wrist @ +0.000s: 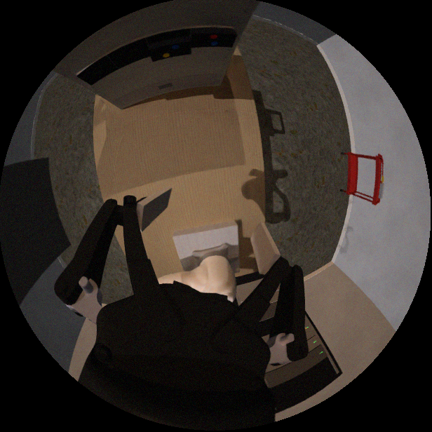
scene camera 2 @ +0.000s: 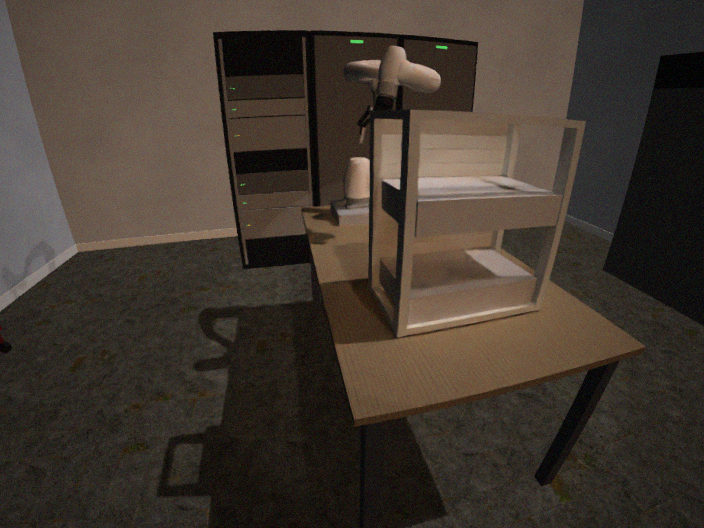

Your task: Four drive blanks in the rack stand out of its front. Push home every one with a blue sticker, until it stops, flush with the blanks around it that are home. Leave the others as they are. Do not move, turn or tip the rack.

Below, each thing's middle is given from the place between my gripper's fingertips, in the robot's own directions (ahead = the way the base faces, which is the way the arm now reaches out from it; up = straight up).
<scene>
My hand is 60 cm short of the rack (scene camera 2: 439,203), 15 cm above it and 6 cm to the right of it.
</scene>
